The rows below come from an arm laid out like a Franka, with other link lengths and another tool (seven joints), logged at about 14 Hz.
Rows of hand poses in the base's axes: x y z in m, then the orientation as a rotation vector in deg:
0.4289 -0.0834 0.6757 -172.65 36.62 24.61
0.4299 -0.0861 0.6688 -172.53 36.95 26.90
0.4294 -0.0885 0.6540 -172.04 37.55 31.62
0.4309 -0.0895 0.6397 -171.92 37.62 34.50
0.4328 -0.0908 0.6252 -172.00 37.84 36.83
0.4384 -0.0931 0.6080 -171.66 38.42 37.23
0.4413 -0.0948 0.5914 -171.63 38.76 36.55
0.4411 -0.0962 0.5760 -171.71 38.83 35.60
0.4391 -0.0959 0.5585 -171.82 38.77 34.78
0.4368 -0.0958 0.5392 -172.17 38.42 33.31
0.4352 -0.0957 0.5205 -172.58 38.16 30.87
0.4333 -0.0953 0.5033 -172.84 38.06 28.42
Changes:
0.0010 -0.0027 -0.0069 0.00 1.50 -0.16
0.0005 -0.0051 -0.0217 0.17 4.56 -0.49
0.0020 -0.0061 -0.0360 0.13 6.43 -0.46
0.0039 -0.0074 -0.0505 -0.16 7.97 -0.48
0.0095 -0.0097 -0.0677 -0.04 8.23 -0.90
0.0124 -0.0114 -0.0843 -0.06 7.80 -1.13
0.0122 -0.0128 -0.0997 -0.10 7.19 -1.19
0.0102 -0.0125 -0.1172 -0.13 6.66 -1.15
0.0079 -0.0124 -0.1365 -0.28 5.71 -0.91
0.0063 -0.0123 -0.1552 -0.49 4.14 -0.73
0.0044 -0.0119 -0.1724 -0.64 2.57 -0.69

